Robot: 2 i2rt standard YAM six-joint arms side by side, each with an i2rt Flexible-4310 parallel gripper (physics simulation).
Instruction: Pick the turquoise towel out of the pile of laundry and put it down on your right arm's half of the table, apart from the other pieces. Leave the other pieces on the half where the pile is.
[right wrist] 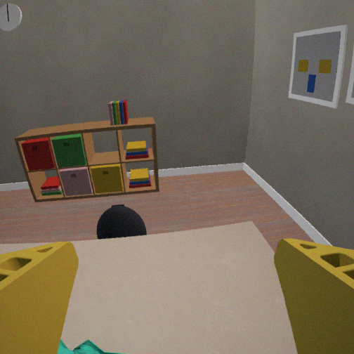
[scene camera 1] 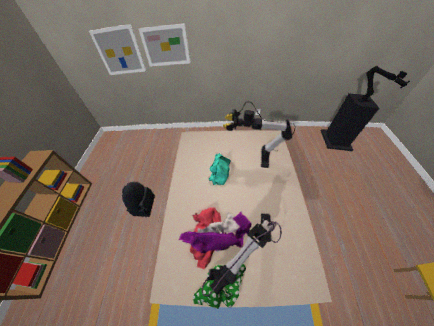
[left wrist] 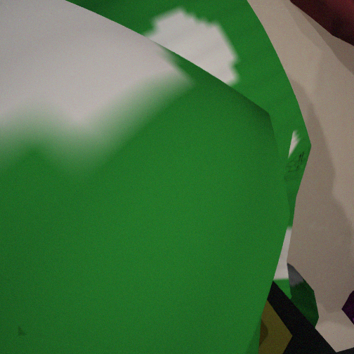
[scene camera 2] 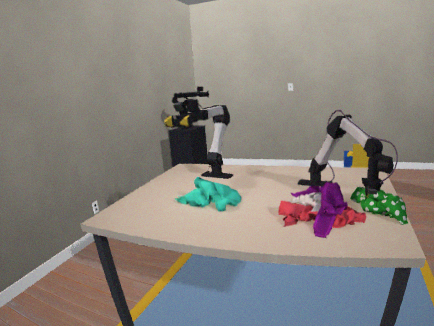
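Note:
The turquoise towel (scene camera 1: 219,170) (scene camera 2: 210,194) (right wrist: 87,347) lies crumpled on the right arm's half, apart from the other pieces. A purple cloth (scene camera 1: 215,241) (scene camera 2: 329,207) lies over a red cloth (scene camera 1: 206,216) (scene camera 2: 290,211) and a white one (scene camera 1: 227,223) (scene camera 2: 306,200). A green cloth with white dots (scene camera 1: 235,285) (scene camera 2: 387,205) (left wrist: 175,210) lies beside them. My left gripper (scene camera 1: 216,286) (scene camera 2: 372,192) is down in the green cloth and looks shut on it; the cloth hides most of its fingers. My right gripper (scene camera 1: 228,122) (scene camera 2: 177,121) (right wrist: 175,253) is open and empty, raised above the table.
The tabletop (scene camera 1: 265,195) (scene camera 2: 165,220) carries both arms and all the cloths. The green cloth lies near the table's lower edge in scene camera 1. A black chair (scene camera 1: 138,199) (right wrist: 121,222) stands beyond the table's edge, with a shelf unit (right wrist: 90,127) farther off.

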